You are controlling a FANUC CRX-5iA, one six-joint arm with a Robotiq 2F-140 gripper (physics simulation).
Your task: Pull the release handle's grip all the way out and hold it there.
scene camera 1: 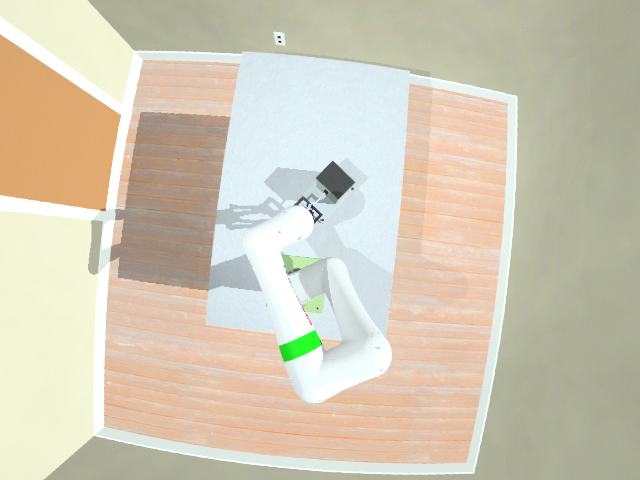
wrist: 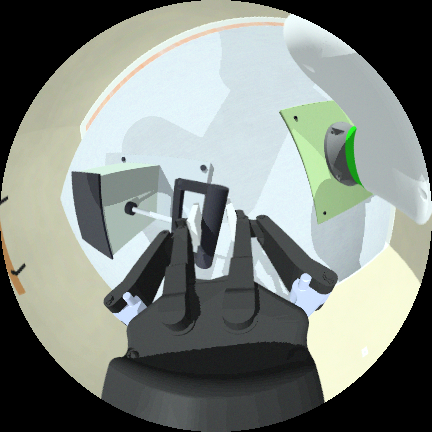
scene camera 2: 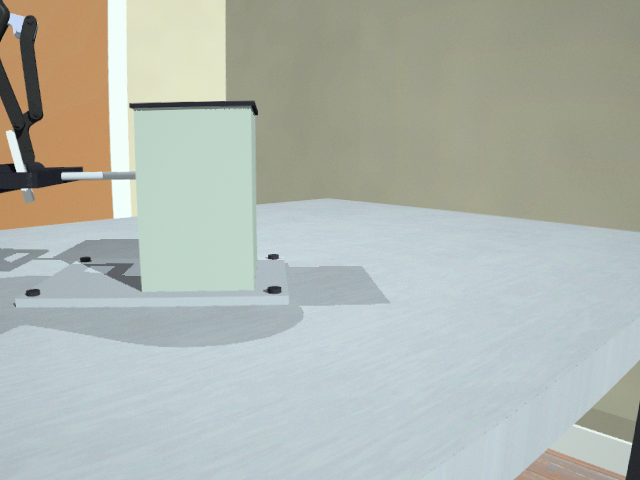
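The release handle's dark grip (wrist: 213, 215) is a bar on a rectangular frame in the wrist view. A light rod (wrist: 152, 214) (scene camera 2: 98, 175) joins the frame to the pale green housing (wrist: 132, 195) (scene camera 2: 196, 201), whose dark top (scene camera 1: 334, 180) shows from above. A length of rod is exposed between housing and frame. My gripper (wrist: 212, 209) is shut on the grip, one pale fingertip inside the frame and one on the outer side. In scene camera 2 part of one finger shows at the left edge. In scene camera 1 the arm partly hides the fingers and grip.
The housing stands on a bolted grey base plate (scene camera 2: 206, 298) on the pale table (scene camera 1: 320, 103) (scene camera 2: 413, 361). The arm's green mounting plate (wrist: 310, 160) (scene camera 1: 314, 304) is at the table's near end. The white arm (scene camera 1: 279, 299) reaches over the table. Walls stand around.
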